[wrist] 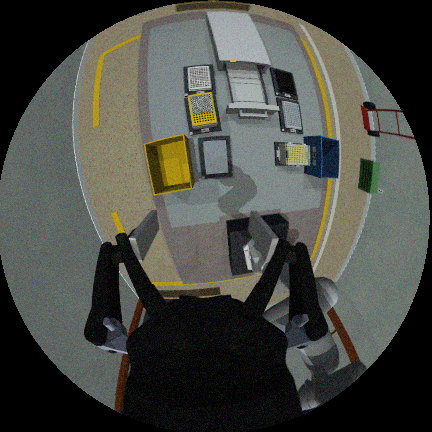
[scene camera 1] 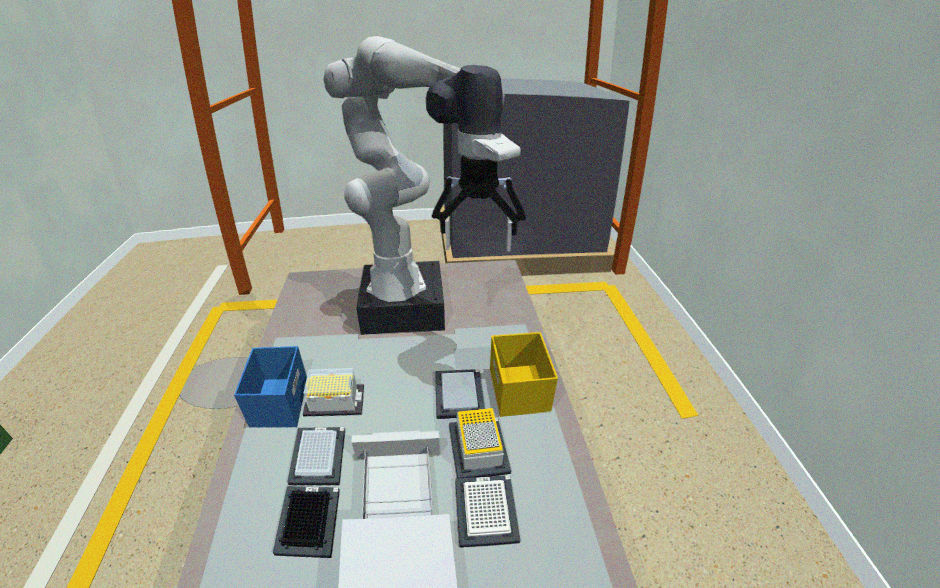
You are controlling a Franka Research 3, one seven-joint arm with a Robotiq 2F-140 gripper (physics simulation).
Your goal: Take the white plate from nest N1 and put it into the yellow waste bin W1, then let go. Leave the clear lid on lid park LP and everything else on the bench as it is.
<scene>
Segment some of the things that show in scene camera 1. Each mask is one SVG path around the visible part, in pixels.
My gripper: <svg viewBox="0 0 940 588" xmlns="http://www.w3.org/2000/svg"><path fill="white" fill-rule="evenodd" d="M463 155L461 157L461 177L447 176L446 186L432 213L433 219L440 220L441 234L445 234L446 250L450 249L449 215L469 196L471 199L486 199L490 197L507 215L507 251L511 252L511 235L516 235L517 222L526 219L525 212L512 187L512 179L510 176L498 179L497 162L469 159ZM499 184L504 189L507 189L517 214L514 213L495 190ZM459 184L462 188L461 192L443 212L440 212L451 188Z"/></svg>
A clear lid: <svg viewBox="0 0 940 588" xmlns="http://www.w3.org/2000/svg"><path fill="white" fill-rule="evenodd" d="M474 372L442 373L444 410L478 408Z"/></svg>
A white plate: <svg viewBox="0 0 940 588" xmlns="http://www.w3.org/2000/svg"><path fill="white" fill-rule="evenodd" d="M503 480L464 483L468 537L511 534Z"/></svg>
A yellow-topped tip box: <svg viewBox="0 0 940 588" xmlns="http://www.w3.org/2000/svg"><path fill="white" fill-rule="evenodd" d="M492 408L458 412L457 430L464 470L496 467L503 463L503 449Z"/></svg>
</scene>
